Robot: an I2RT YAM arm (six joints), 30 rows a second.
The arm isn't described. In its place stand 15 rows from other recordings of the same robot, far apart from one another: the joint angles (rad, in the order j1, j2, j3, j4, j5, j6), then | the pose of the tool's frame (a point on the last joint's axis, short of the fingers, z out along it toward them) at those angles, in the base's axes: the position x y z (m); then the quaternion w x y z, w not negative.
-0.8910 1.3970 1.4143 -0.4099 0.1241 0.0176 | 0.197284 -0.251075 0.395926 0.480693 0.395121 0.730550 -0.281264
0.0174 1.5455 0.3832 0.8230 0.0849 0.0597 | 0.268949 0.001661 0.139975 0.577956 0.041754 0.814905 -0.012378
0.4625 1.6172 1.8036 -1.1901 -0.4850 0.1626 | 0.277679 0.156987 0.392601 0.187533 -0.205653 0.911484 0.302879
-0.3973 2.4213 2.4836 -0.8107 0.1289 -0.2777 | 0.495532 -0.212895 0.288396 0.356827 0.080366 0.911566 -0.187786
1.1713 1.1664 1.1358 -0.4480 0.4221 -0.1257 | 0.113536 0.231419 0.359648 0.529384 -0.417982 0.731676 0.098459
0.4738 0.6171 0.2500 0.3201 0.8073 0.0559 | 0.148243 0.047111 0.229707 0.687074 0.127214 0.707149 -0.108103
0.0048 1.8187 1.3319 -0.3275 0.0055 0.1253 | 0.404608 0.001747 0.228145 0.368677 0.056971 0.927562 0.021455
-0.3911 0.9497 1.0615 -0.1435 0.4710 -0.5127 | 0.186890 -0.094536 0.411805 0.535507 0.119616 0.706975 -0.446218
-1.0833 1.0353 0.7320 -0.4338 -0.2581 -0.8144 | 0.109816 -0.187733 0.251759 0.329567 0.069913 0.905567 -0.257771
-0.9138 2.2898 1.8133 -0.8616 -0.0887 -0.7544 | 0.286095 -0.365760 0.146584 0.110532 0.073869 0.989522 -0.056314
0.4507 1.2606 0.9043 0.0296 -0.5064 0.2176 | 0.253093 0.141660 0.301936 0.466152 -0.236469 0.764463 0.377333
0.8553 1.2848 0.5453 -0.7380 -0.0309 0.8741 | 0.115394 0.134447 0.136891 0.018511 0.008668 0.998756 0.045491
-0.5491 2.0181 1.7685 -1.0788 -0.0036 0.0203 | 0.352119 -0.215300 0.242754 0.117167 0.278600 0.952765 -0.029870
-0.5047 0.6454 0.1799 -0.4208 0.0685 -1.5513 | 0.107545 -0.062193 0.131099 0.145629 -0.460527 0.821203 -0.303862
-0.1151 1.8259 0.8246 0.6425 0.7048 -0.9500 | 0.358876 -0.064708 0.159471 0.316510 -0.133049 0.784883 -0.515828
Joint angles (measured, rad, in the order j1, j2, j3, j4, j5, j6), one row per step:
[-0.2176, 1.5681, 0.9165, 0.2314, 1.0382, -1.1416]
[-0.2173, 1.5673, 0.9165, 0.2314, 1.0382, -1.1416]
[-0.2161, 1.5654, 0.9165, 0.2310, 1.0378, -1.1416]
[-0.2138, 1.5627, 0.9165, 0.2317, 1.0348, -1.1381]
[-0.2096, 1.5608, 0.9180, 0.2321, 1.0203, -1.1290]
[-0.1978, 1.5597, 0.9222, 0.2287, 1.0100, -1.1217]
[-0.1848, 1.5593, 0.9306, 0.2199, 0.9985, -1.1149]
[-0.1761, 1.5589, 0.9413, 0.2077, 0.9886, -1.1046]
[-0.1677, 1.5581, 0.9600, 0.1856, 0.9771, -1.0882]
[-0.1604, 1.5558, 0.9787, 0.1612, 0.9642, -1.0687]
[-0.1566, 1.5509, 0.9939, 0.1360, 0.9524, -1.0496]
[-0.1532, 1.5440, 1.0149, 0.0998, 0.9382, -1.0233]
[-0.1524, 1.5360, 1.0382, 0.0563, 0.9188, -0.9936]
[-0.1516, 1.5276, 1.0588, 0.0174, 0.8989, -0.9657]
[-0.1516, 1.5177, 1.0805, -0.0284, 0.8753, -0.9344]
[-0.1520, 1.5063, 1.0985, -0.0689, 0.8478, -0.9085]
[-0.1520, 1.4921, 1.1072, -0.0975, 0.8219, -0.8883]
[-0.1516, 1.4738, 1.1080, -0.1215, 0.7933, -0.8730]
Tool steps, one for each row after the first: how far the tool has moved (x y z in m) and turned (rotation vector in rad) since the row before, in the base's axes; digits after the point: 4 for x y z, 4 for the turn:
[-0.0001, 0.0001, 0.0003, -0.0002, -0.0008, 0.0003]
[-0.0001, 0.0004, 0.0006, -0.0002, -0.0015, 0.0016]
[0.0000, 0.0008, 0.0009, 0.0014, -0.0069, 0.0043]
[0.0008, 0.0015, 0.0009, 0.0075, -0.0135, 0.0156]
[0.0018, 0.0039, 0.0013, 0.0058, -0.0095, 0.0197]
[0.0023, 0.0042, 0.0019, 0.0067, -0.0071, 0.0221]
[0.0020, 0.0028, 0.0024, 0.0076, -0.0090, 0.0155]
[0.0025, 0.0027, 0.0042, 0.0109, -0.0131, 0.0153]
[0.0021, 0.0024, 0.0045, 0.0130, -0.0150, 0.0147]
[0.0008, 0.0014, 0.0042, 0.0130, -0.0127, 0.0101]
[0.0006, 0.0014, 0.0058, 0.0176, -0.0159, 0.0100]
[0.0002, 0.0007, 0.0062, 0.0223, -0.0151, 0.0109]
[-0.0002, 0.0008, 0.0059, 0.0219, -0.0156, 0.0113]
[-0.0009, 0.0007, 0.0061, 0.0263, -0.0142, 0.0124]
[-0.0014, 0.0007, 0.0058, 0.0259, -0.0126, 0.0164]
[-0.0024, 0.0010, 0.0046, 0.0223, -0.0128, 0.0167]
[-0.0036, 0.0014, 0.0036, 0.0215, -0.0095, 0.0208]

